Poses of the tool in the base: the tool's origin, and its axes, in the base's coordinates. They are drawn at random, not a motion.
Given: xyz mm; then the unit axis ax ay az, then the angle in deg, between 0 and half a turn.
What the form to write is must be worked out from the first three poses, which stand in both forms.
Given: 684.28 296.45 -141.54 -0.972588 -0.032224 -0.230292 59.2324
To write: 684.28 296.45 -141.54 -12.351 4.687 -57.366
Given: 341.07 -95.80 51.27 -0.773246 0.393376 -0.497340 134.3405
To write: 341.07 -95.80 51.27 26.945 69.178 -141.631
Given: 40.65 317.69 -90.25 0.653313 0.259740 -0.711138 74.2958
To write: 40.65 317.69 -90.25 -54.249 -5.095 50.056
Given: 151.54 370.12 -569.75 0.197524 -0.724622 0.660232 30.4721
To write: 151.54 370.12 -569.75 22.237 -20.454 10.220
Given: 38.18 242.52 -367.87 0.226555 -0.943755 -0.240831 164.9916
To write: 38.18 242.52 -367.87 157.518 -20.589 -155.504
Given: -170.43 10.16 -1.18 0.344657 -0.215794 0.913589 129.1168
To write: -170.43 10.16 -1.18 117.773 20.249 38.883
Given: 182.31 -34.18 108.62 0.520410 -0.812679 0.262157 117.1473
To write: 182.31 -34.18 108.62 94.168 -31.633 114.730
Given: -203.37 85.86 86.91 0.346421 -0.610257 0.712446 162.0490
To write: -203.37 85.86 86.91 138.607 17.068 87.654
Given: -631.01 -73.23 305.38 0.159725 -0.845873 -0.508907 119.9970
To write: -631.01 -73.23 305.38 -152.721 -58.704 -102.393
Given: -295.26 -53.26 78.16 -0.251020 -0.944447 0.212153 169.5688
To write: -295.26 -53.26 78.16 -153.298 -16.059 158.514
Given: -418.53 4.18 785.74 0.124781 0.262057 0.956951 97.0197
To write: -418.53 4.18 785.74 96.544 23.210 -9.872
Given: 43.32 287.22 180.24 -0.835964 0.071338 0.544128 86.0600
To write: 43.32 287.22 180.24 39.748 -20.637 -68.404
